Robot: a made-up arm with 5 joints.
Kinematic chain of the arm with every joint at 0, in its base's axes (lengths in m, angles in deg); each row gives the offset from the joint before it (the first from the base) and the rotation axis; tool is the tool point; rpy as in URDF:
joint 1: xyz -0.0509 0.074 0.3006 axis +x
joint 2: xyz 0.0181 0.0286 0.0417 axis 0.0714 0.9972 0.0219
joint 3: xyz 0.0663 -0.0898 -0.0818 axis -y
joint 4: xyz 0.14 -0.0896 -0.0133 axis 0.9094 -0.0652 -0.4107
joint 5: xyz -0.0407 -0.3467 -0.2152 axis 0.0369 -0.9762 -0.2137
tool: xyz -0.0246 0.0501 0.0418 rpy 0 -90 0
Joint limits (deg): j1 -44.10..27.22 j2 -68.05..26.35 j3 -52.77..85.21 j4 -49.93..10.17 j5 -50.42..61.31
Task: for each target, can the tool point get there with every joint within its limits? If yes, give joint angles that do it. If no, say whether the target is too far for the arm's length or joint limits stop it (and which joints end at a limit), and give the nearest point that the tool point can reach.
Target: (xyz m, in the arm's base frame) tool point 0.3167 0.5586 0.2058
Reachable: no: joint limits stop it (at a limit: joint 1, joint 2, joint 4, joint 5) | nearest point 0.2031 -0.1594 -0.0911 | short by 0.785 m
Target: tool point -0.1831 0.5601 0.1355
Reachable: no: joint limits stop it (at a limit: joint 1, joint 2, joint 4, joint 5) | nearest point -0.1368 -0.1258 -0.1530 | short by 0.746 m
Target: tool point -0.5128 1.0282 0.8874
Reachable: no: too far | nearest point -0.0821 -0.0427 0.8338 | short by 1.155 m
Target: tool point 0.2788 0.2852 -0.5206
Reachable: no: too far | nearest point 0.0870 -0.1180 -0.1658 | short by 0.570 m
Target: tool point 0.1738 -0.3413 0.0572
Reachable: yes | joints 5.17 -9.79 10.87 3.65 26.56
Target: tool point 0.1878 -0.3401 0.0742
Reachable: yes | joints 3.76 12.36 47.85 3.69 19.67
